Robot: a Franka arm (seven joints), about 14 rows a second.
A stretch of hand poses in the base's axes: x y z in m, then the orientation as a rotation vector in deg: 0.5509 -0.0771 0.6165 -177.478 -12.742 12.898; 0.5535 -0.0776 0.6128 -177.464 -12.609 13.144; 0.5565 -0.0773 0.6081 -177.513 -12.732 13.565; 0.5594 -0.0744 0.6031 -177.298 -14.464 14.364; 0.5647 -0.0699 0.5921 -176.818 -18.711 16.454; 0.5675 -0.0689 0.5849 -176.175 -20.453 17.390; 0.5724 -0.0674 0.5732 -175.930 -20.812 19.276; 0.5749 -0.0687 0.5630 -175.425 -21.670 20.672; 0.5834 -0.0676 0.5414 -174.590 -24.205 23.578; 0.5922 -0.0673 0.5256 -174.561 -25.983 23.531; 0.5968 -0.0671 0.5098 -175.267 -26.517 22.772; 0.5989 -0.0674 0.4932 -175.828 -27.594 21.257; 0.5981 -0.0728 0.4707 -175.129 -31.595 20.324; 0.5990 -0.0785 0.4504 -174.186 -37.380 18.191; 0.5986 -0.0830 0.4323 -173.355 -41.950 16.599; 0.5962 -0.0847 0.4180 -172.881 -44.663 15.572; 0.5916 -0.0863 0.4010 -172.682 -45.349 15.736
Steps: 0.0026 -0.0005 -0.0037 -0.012 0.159 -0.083; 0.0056 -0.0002 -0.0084 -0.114 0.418 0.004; 0.0085 0.0027 -0.0134 -0.049 0.925 1.126; 0.0138 0.0072 -0.0244 -0.041 2.236 3.885; 0.0166 0.0082 -0.0316 0.354 2.879 5.020; 0.0215 0.0097 -0.0433 0.293 4.095 5.278; 0.0240 0.0084 -0.0535 0.509 5.029 5.855; 0.0325 0.0095 -0.0751 0.633 6.926 7.544; 0.0413 0.0098 -0.0909 0.505 6.859 8.693; 0.0459 0.0100 -0.1067 -0.106 6.264 9.011; 0.0480 0.0097 -0.1233 -0.513 5.208 9.670; 0.0472 0.0043 -0.1458 -0.148 4.626 12.249; 0.0481 -0.0014 -0.1661 0.261 3.265 15.982; 0.0477 -0.0059 -0.1842 0.503 2.244 18.947; 0.0453 -0.0076 -0.1985 0.576 1.578 20.707; 0.0407 -0.0092 -0.2155 0.607 1.687 21.162
